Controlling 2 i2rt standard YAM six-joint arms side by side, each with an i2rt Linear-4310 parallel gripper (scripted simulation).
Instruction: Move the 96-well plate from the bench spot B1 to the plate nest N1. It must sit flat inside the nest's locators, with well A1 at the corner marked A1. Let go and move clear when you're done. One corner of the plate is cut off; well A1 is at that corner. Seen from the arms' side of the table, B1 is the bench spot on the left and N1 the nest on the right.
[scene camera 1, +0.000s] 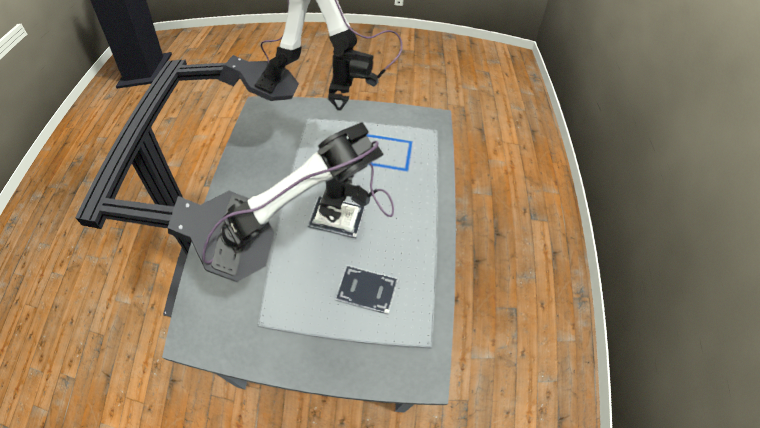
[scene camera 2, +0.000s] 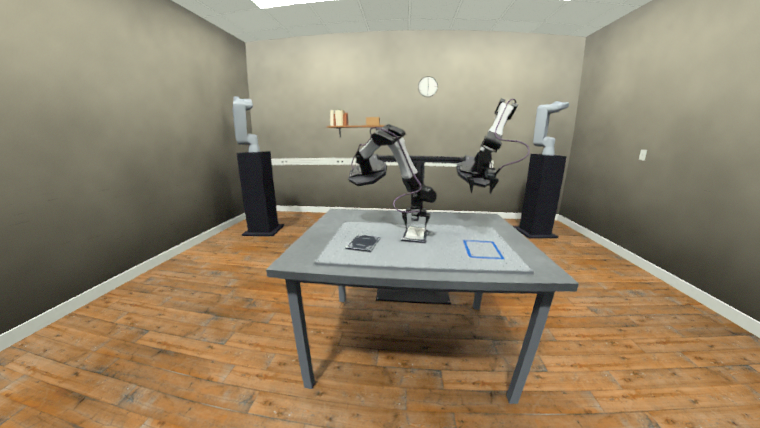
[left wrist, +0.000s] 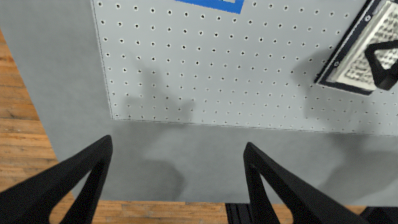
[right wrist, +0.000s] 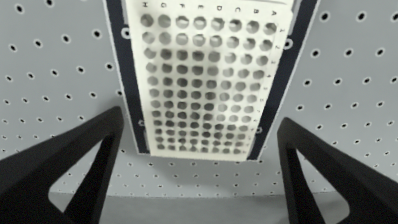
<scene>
I see my left gripper (scene camera 1: 341, 101), my right gripper (scene camera 1: 336, 210) and a white 96-well plate (right wrist: 197, 109).
My left gripper shows as well in the left wrist view (left wrist: 180, 145). My right gripper also shows in the right wrist view (right wrist: 201, 119).
</scene>
